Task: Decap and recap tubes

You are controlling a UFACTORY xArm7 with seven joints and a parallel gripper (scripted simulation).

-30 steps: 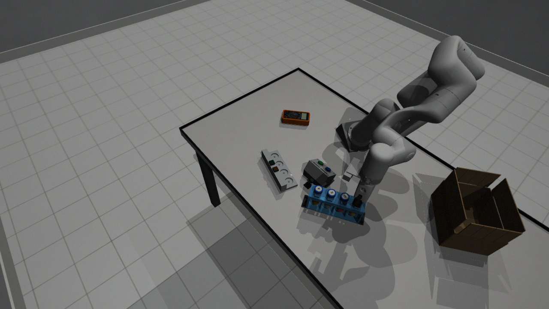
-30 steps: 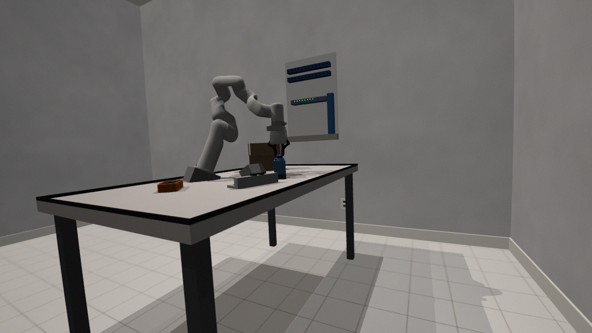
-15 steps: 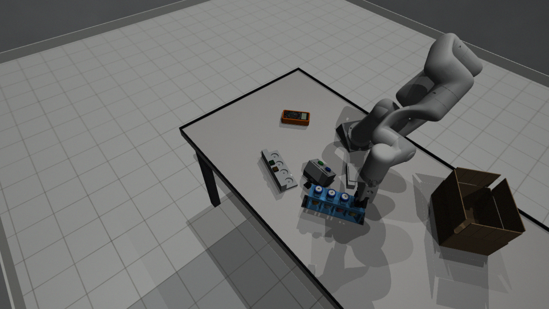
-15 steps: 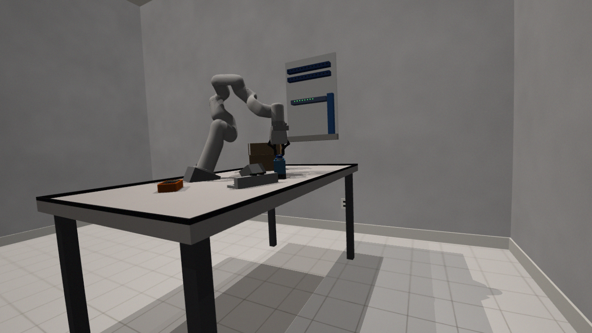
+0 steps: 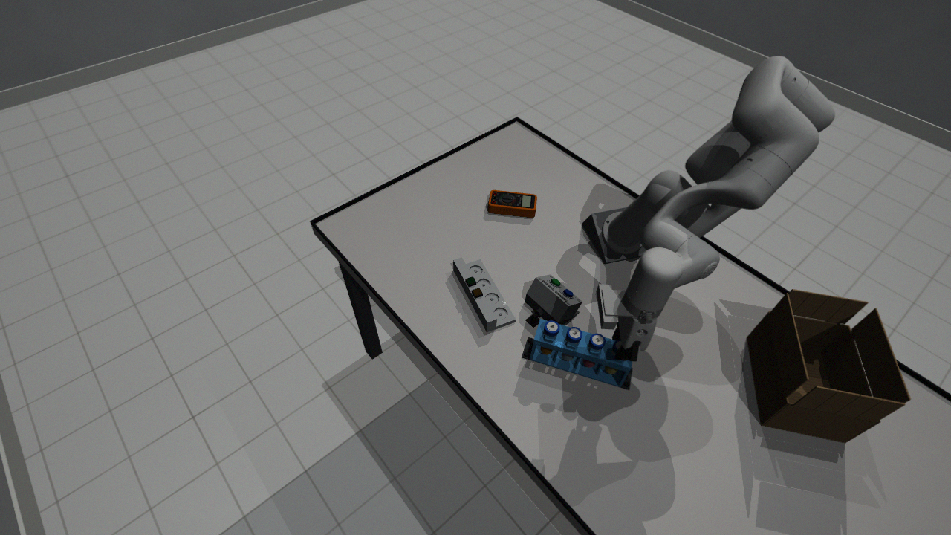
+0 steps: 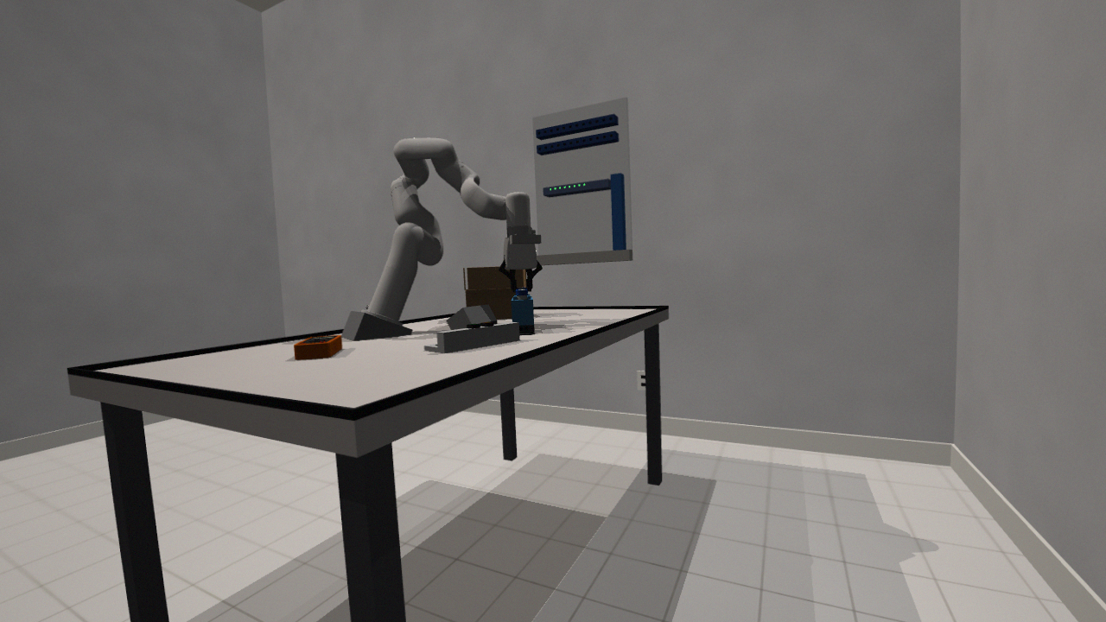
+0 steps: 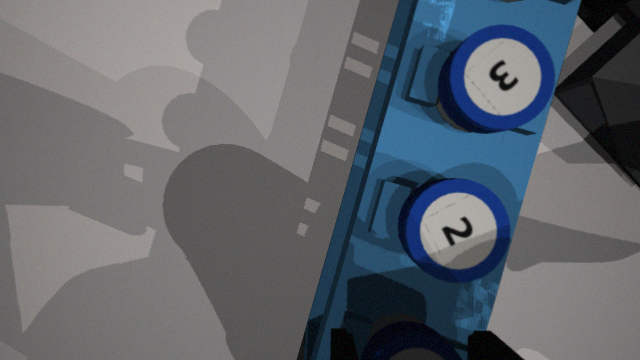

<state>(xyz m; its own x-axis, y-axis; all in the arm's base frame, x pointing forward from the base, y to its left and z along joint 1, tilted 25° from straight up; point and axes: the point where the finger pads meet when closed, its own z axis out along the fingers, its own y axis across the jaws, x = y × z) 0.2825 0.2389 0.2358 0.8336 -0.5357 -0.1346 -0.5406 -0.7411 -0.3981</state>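
My hand is 1 cm above the cap 1. The rest, counted from my hand: cap 3 (8 cm to the right, 7 cm ahead, 2 cm below); then cap 2 (4 cm to the right, 3 cm ahead, 2 cm below); then cap 4 (12 cm to the right, 10 cm ahead, 2 cm below).
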